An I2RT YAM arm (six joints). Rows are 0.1 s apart.
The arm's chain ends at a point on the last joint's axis. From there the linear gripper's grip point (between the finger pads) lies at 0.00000 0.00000 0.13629 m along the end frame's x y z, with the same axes.
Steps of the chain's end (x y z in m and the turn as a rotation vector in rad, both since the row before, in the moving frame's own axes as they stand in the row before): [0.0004 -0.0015 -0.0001 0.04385 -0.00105 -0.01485]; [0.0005 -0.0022 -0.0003 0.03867 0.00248 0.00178]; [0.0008 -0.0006 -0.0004 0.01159 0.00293 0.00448]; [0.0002 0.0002 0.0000 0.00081 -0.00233 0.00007]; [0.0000 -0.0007 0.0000 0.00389 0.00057 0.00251]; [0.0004 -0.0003 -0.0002 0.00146 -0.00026 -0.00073]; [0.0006 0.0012 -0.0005 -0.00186 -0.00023 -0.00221]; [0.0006 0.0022 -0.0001 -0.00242 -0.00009 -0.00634]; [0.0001 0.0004 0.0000 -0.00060 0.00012 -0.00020]
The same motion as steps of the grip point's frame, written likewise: [0.0002 -0.0075 -0.0002 0.04385 -0.00105 -0.01485]; [0.0008 -0.0075 -0.0004 0.03867 0.00248 0.00178]; [0.0012 -0.0022 -0.0004 0.01159 0.00293 0.00448]; [-0.0001 0.0001 0.0000 0.00081 -0.00233 0.00007]; [0.0001 -0.0012 0.0000 0.00389 0.00057 0.00251]; [0.0004 -0.0005 -0.0002 0.00146 -0.00026 -0.00073]; [0.0006 0.0015 -0.0005 -0.00186 -0.00023 -0.00221]; [0.0006 0.0025 -0.0001 -0.00242 -0.00009 -0.00634]; [0.0001 0.0005 0.0000 -0.00060 0.00012 -0.00020]
